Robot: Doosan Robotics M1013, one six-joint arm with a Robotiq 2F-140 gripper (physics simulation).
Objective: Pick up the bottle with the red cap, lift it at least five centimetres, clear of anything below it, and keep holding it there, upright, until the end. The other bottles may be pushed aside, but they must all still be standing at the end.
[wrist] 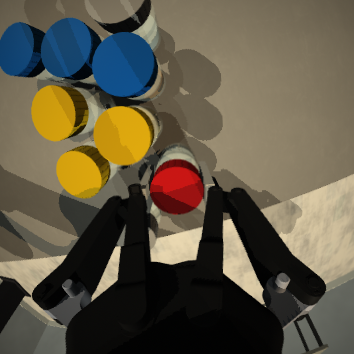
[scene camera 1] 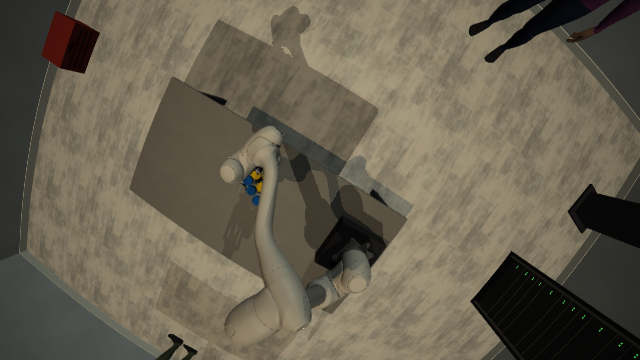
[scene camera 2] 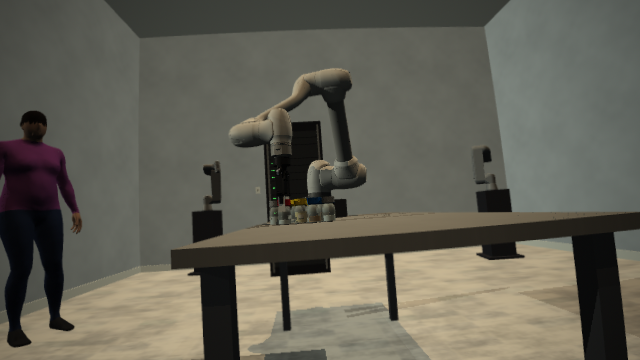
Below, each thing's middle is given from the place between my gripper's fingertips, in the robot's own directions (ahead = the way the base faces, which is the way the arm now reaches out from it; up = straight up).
I see the yellow-capped bottle (wrist: 122, 134) 40 mm behind my hand and 60 mm to the left of it. From my hand the other things lie so: red-capped bottle (wrist: 176, 187) right at my hand.
